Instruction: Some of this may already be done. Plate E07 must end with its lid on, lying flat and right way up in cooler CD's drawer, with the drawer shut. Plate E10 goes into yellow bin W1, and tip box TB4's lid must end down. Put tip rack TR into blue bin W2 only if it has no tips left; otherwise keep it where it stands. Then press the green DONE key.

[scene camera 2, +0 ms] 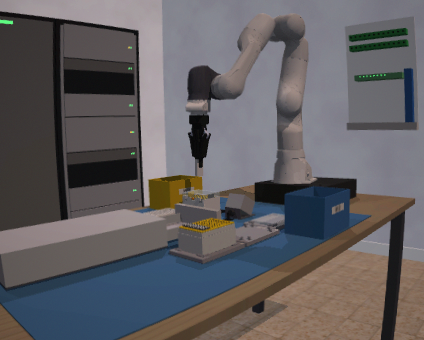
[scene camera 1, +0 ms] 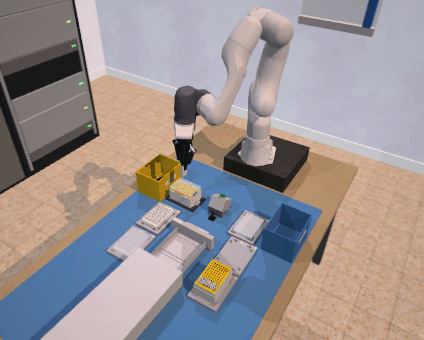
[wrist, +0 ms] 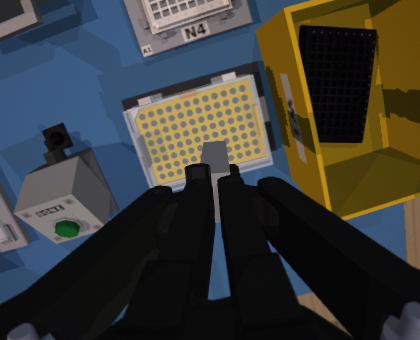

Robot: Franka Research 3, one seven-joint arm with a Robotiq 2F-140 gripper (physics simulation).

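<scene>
My gripper point(scene camera 1: 184, 164) point(scene camera 2: 200, 164) point(wrist: 216, 159) is shut and empty, pointing down above the robot-side edge of the tip box. The tip box point(scene camera 1: 185, 194) point(scene camera 2: 202, 200) point(wrist: 197, 132) holds yellow tips; its clear lid lies over them. A black plate point(wrist: 340, 85) lies in the yellow bin point(scene camera 1: 150, 186) point(scene camera 2: 165, 195) point(wrist: 277, 50). The cooler's drawer point(scene camera 1: 202, 234) stands open. A white plate point(scene camera 1: 159, 215) point(wrist: 187, 10) sits on nest N4. A tip rack point(scene camera 1: 214, 277) point(scene camera 2: 207, 235) holds many yellow tips. The green DONE key point(scene camera 1: 223, 195) point(wrist: 67, 228) tops a grey box. Plate labels are unreadable.
The white cooler body point(scene camera 1: 115, 300) point(scene camera 2: 90, 240) stands behind the drawer. Another pale plate or lid point(scene camera 1: 131, 242) lies near N4. A pale flat piece point(scene camera 1: 248, 226) lies beside the blue bin point(scene camera 1: 280, 240) point(scene camera 2: 305, 217). A grey nest point(scene camera 1: 237, 256) lies between it and the tip rack.
</scene>
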